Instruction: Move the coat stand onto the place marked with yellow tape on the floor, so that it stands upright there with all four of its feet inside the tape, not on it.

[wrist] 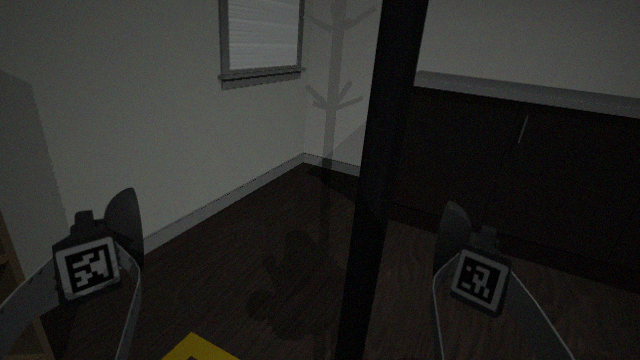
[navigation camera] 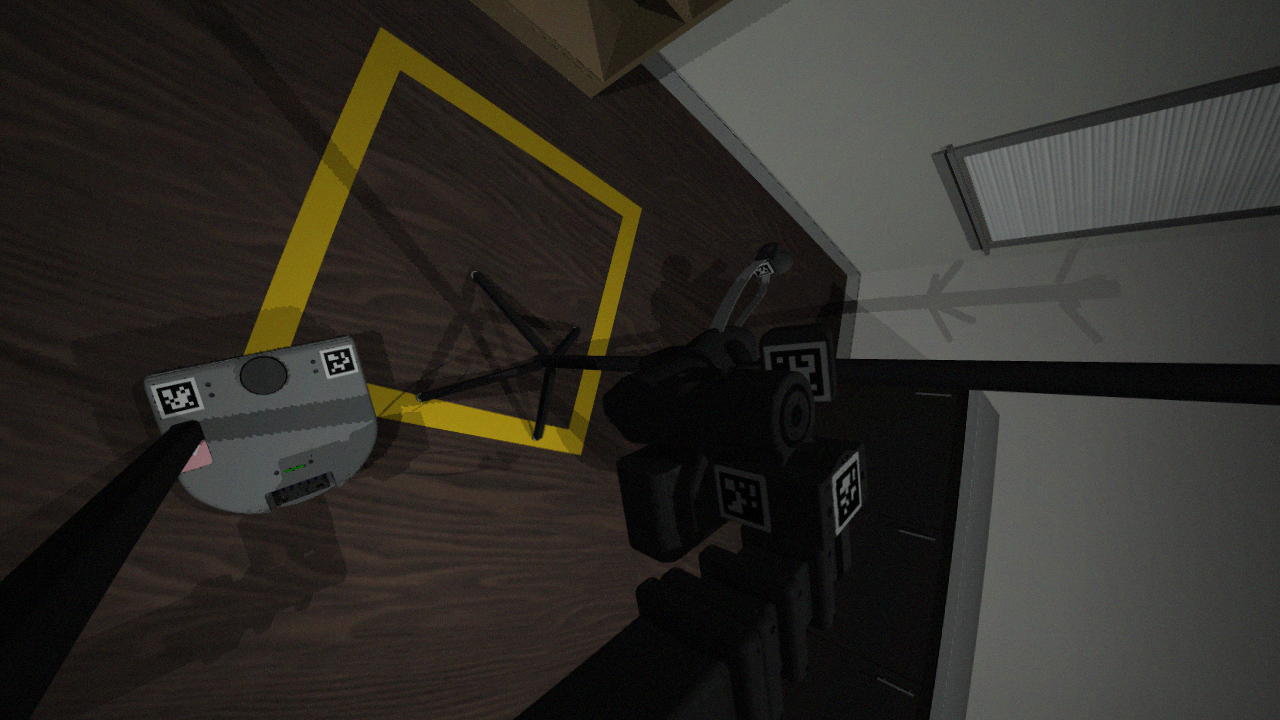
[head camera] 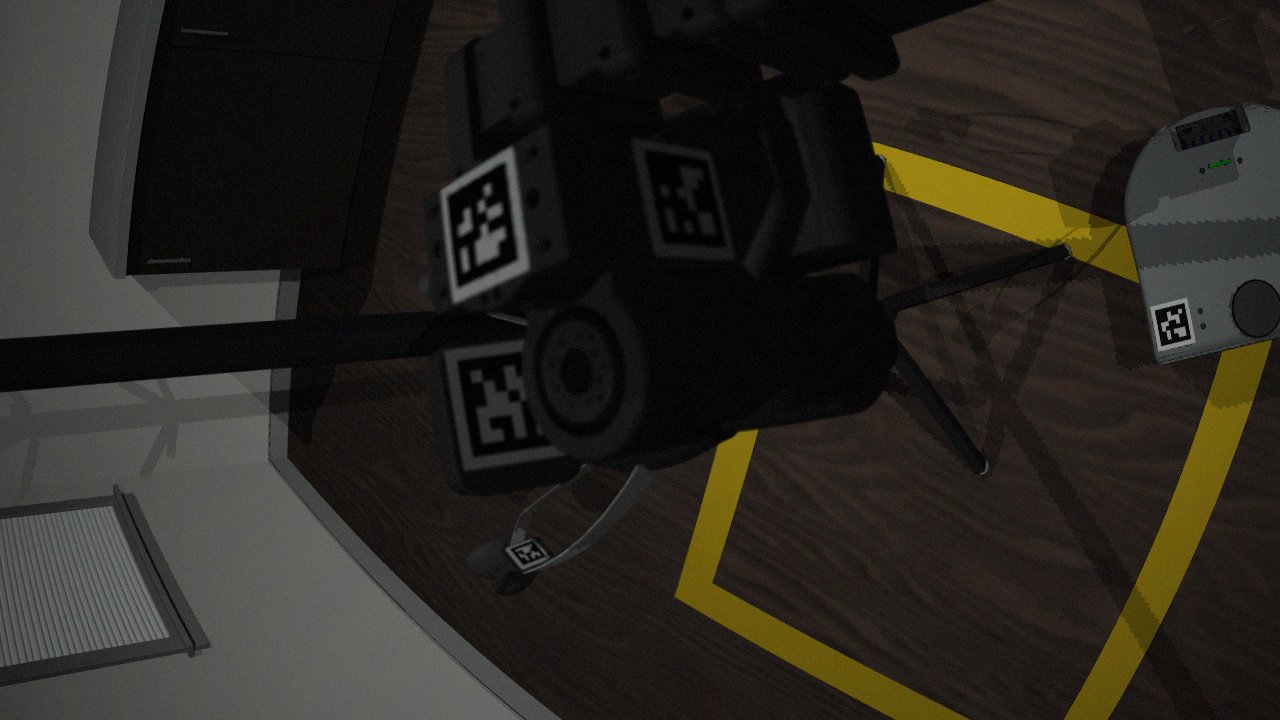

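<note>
The black coat stand appears to stand roughly upright on its splayed feet. In the navigation view, one foot is well inside the yellow tape, one is inside near the wall-side strip, one is at the inner edge of the strip by the base, and one is on the tape near a corner. The head view hides one foot behind the wrist. My gripper is open. In the wrist view the pole shows between the fingers, nearer the right one, touching neither; its depth is hard to judge.
My base covers one corner of the tape. A dark cabinet stands by the wall on the far side of the pole. A wooden unit stands beyond the tape. Walls meet in a corner beside a window.
</note>
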